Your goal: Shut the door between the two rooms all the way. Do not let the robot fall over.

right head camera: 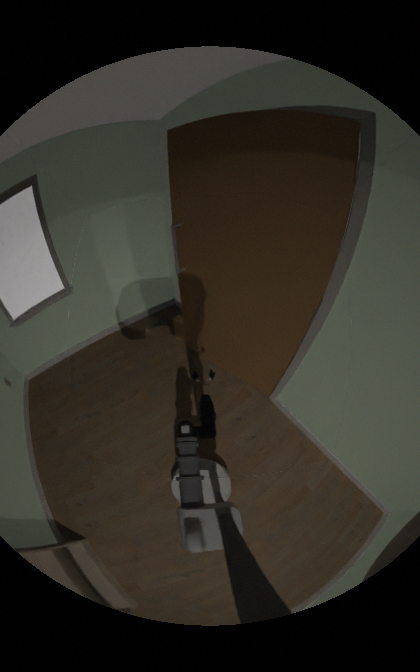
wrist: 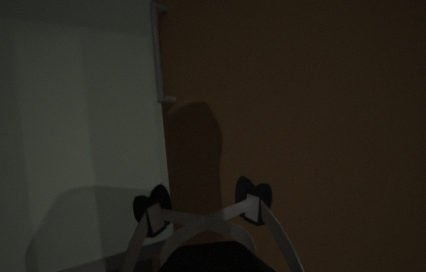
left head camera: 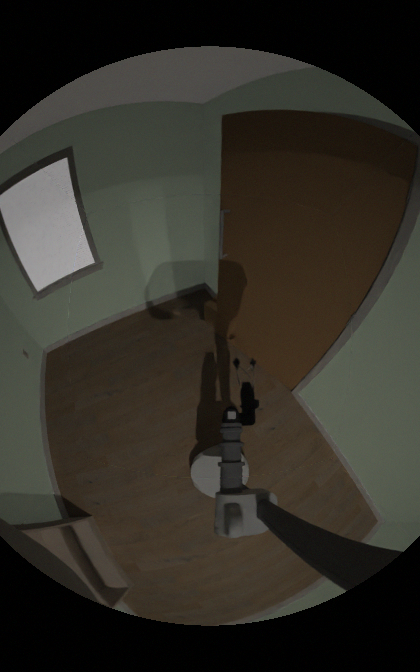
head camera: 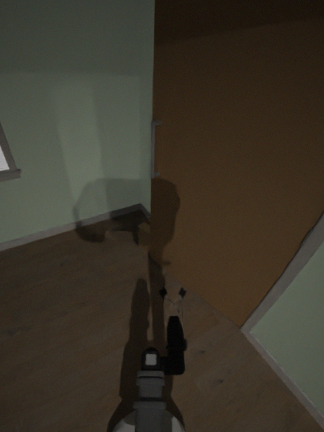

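Seen in the pictures: gripper, between the fingertips: (right head camera: 202,370) (wrist: 202,196) (left head camera: 243,358) (head camera: 172,287); robot's base, origin of its link: (right head camera: 201,483) (left head camera: 218,470).
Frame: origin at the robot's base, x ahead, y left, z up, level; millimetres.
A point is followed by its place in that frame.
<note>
The brown door (head camera: 240,150) @(x 984, y -387, z 1244 mm) (left head camera: 310,240) @(x 955, y -418, z 1254 mm) (right head camera: 265,225) @(x 941, y -433, z 1348 mm) (wrist: 310,100) @(x 993, y -378, z 859 mm) fills the right part of the head view, and its right side meets the grey frame (head camera: 285,282) @(x 648, y -704, z 679 mm) (right head camera: 342,260) @(x 657, y -698, z 1315 mm). Its free edge is at the left, in front of the pale green wall, and it stands at an angle into the space beyond. A grey bar handle (head camera: 153,150) @(x 1287, y 27, z 1115 mm) (left head camera: 221,235) @(x 1286, y 28, z 1105 mm) (right head camera: 176,247) @(x 1288, y 19, z 1122 mm) (wrist: 158,60) @(x 1285, y 27, z 1069 mm) is upright at that edge. My gripper (head camera: 173,292) @(x 584, y -87, z 744 mm) (left head camera: 245,363) @(x 584, y -87, z 744 mm) (right head camera: 204,375) @(x 584, y -87, z 744 mm) (wrist: 202,196) @(x 584, y -87, z 744 mm) is open and empty, lower than the handle and apart from it. The latch side of the doorway cannot be made out.
A green wall with a window (left head camera: 50,225) @(x 1453, y 1567, z 1395 mm) (right head camera: 30,250) @(x 1511, y 1466, z 1372 mm) stands at the left. Another green wall (head camera: 300,340) @(x 437, y -840, z 405 mm) (left head camera: 385,400) @(x 239, y -955, z 779 mm) runs along the right, beside the arm. A brown piece of furniture (left head camera: 95,545) @(x -938, y 968, z 73 mm) is at the lower left. My round base (left head camera: 205,472) @(x -7, y 98, z 187 mm) stands on the wooden floor.
</note>
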